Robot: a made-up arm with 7 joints.
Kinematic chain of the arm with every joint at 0, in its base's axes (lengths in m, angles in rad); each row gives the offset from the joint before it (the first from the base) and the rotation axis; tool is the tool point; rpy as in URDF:
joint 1: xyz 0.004 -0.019 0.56 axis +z
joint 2: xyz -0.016 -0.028 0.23 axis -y
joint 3: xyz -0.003 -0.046 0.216 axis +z
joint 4: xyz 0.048 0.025 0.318 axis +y
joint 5: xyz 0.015 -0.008 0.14 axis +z
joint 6: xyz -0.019 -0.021 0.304 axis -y
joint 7: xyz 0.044 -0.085 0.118 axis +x
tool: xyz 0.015 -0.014 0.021 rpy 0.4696 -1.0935 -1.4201
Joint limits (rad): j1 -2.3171..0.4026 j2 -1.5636..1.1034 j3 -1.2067..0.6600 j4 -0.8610..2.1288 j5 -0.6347..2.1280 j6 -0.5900..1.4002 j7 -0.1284..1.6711
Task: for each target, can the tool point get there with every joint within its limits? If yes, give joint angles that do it. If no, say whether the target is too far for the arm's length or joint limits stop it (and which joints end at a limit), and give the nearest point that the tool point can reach.
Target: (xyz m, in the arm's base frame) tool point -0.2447 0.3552 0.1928
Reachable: no: joint limits stop it (at a limit: joint 1, joint 2, joint 4, joint 5, joint 7) | nearest point -0.3021 0.1322 0.3749 | short by 0.294 m
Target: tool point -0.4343 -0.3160 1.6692
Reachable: yes | joints -0.2673 0.7975 -0.4371 0.8773 -0.2777 -0.2710 0.5532
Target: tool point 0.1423 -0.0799 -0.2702
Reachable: no: joint limits stop it (at a limit: joint 2, joint 5, joint 7) | nearest point 0.2906 -0.1452 0.1736 | short by 0.473 m
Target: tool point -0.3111 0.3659 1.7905
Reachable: yes | joints -1.3569 0.3458 -0.7083 0.0166 0.6551 1.1590 0.2479
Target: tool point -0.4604 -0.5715 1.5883
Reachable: yes | joints -2.0301 -0.7445 -0.5617 -0.2435 0.2681 -0.3938 1.2443
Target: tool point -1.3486 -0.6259 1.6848
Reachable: no: too far | nearest point -0.9122 -0.4301 1.3929 | short by 0.560 m
